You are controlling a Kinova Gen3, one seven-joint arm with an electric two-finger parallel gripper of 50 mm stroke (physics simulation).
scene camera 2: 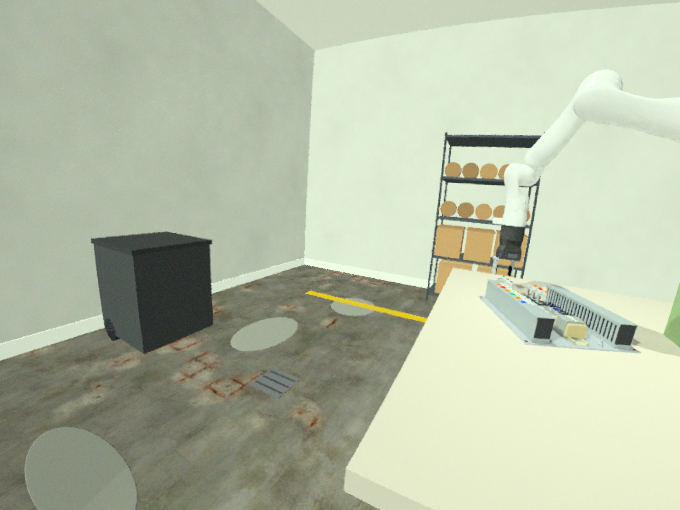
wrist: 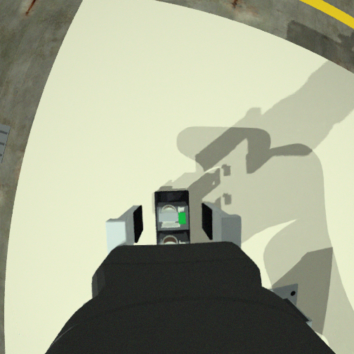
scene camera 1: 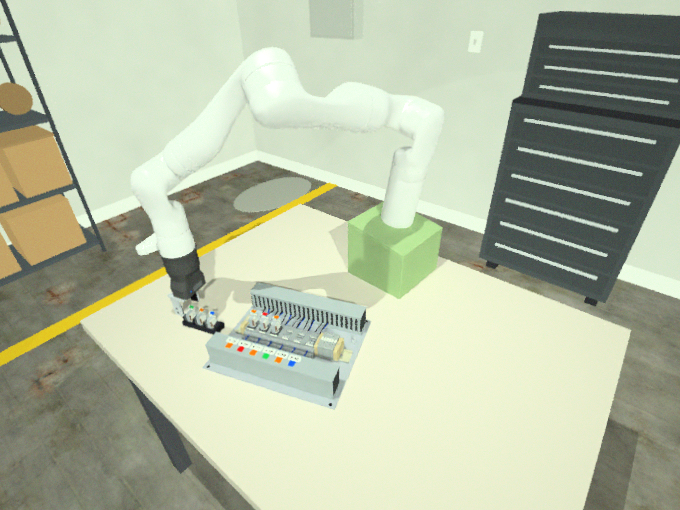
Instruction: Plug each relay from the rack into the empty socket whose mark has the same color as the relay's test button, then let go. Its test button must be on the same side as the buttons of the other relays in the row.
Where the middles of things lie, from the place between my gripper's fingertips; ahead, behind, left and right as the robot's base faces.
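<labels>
Panel (scene camera 1: 345,368): 270 mm to the left of my gripper, 60 mm behind it, 50 mm below it. Green-button relay (wrist: 170,215): my gripper 30 mm above it.
</labels>
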